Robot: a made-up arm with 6 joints.
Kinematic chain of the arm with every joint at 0, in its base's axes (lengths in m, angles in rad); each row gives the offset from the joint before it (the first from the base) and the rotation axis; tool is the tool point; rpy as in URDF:
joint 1: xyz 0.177 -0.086 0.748 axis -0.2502 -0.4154 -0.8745
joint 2: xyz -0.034 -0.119 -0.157 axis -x
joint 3: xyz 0 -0.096 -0.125 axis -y
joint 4: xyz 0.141 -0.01 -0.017 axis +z
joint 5: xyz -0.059 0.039 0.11 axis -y
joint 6: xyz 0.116 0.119 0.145 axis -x
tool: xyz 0.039 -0.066 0.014 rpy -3.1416 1.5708 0
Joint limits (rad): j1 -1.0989..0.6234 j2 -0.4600..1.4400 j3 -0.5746..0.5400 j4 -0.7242..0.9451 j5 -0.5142..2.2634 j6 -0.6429..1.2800
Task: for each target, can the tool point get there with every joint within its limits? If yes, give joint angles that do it. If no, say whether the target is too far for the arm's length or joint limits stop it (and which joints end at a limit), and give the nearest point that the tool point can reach.
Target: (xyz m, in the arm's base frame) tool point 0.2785 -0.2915 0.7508
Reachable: yes | joints -0.4041 -0.0870 -0.2497 0.6043 0.9677 0.5540
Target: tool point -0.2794 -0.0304 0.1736
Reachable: no: joint limits stop it (at a limit: joint 1, joint 2, joint 3, joint 6) | nearest point -0.0881 -0.1722 0.3716 | short by 0.310 m
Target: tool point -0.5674 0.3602 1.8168
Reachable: no: too far | nearest point -0.1078 -0.0935 0.8156 | short by 1.191 m
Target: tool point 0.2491 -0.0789 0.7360
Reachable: yes | joints -0.6118 0.5516 0.3117 0.0609 0.2612 -0.3204
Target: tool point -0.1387 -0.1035 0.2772
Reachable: no: joint limits stop it (at a limit: joint 1, joint 2, joint 3, joint 6) | nearest point -0.0695 -0.1634 0.3613 | short by 0.124 m
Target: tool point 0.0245 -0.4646 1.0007
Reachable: no: joint limits stop it (at a limit: joint 2, joint 3, joint 4) | nearest point 0.0398 -0.4079 0.8584 | short by 0.154 m
